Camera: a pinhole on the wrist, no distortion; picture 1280 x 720 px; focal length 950.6 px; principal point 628.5 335.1 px. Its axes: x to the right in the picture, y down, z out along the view. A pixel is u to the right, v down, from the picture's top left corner.
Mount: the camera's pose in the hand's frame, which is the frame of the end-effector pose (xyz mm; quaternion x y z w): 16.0 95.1 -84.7 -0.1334 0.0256 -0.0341 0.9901
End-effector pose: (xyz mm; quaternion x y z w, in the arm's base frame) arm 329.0 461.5 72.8 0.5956 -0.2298 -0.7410 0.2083
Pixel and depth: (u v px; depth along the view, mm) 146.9 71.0 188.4
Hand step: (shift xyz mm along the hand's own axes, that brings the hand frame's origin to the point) -71.0 101.3 114.6
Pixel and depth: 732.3 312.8 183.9
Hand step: 46.7 137.7 92.7
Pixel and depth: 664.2 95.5 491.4
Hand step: 56.3 103.5 420.7
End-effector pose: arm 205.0 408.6 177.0 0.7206 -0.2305 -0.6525 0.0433
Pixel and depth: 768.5 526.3 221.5
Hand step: 64.5 193.7 115.4
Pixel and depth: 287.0 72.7 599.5
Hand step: -172.8 109.2 545.6
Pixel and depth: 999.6 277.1 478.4
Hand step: 228.9 178.7 376.0
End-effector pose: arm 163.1 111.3 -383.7 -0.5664 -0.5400 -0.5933 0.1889
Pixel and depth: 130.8 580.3 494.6
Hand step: -204.7 366.9 368.5
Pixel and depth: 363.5 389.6 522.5
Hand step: -96.1 271.9 416.6
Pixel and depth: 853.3 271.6 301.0
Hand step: 103.7 149.5 207.6
